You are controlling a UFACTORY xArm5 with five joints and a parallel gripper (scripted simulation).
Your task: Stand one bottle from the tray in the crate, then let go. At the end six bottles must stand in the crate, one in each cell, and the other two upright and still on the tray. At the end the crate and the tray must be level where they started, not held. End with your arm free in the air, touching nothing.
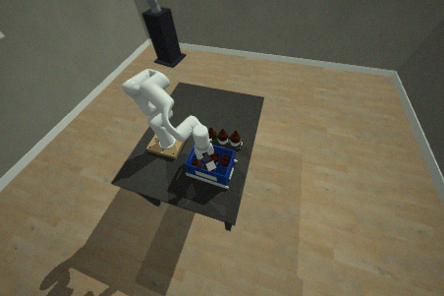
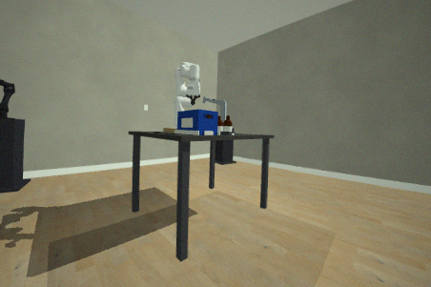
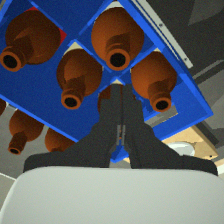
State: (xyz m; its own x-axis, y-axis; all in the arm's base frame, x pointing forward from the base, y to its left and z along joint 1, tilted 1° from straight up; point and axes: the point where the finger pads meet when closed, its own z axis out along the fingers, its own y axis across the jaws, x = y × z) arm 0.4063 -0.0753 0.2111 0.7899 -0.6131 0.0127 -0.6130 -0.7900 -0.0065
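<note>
My hand is 28 cm to the right of the tray, 23 cm above it and 3 cm past it. Also, from my hand: blue crate: 16 cm below, 4 cm to the left.
</note>
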